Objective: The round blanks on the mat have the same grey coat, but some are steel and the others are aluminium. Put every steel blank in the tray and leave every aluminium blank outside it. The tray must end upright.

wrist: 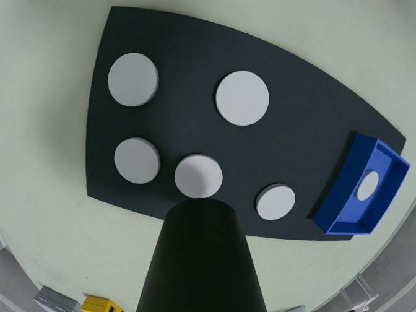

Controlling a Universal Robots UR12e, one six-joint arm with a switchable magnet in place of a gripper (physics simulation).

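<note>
In the wrist view my magnet is the dark cylinder at the bottom centre; it holds no blank. Its tip is close beside a grey round blank that lies on the dark mat and carries a soft shadow. Four more blanks lie on the mat: one at the upper left, one at the upper centre, one at the lower left, and one right of the magnet. The blue tray stands upright at the mat's right end with one blank inside. The magnet's underside is hidden.
The mat lies on a pale green surface. Beyond its lower edge are a grey box and a yellow box at the lower left. A metal frame stands at the lower right. The tray's walls rise above the mat.
</note>
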